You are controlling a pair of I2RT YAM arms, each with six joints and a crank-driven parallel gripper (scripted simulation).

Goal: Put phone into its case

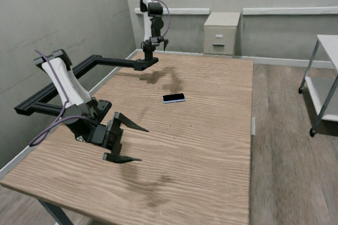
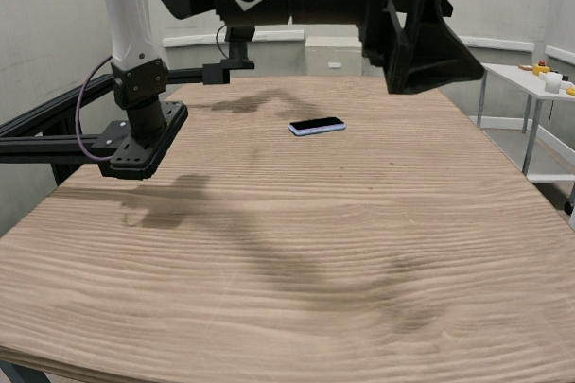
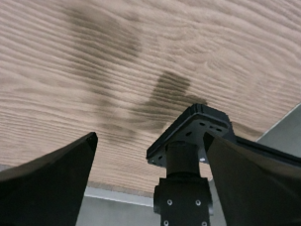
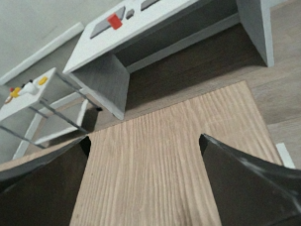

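Note:
The black phone is 130 mm ahead of my left hand, 90 mm to the right of it and 280 mm below it.

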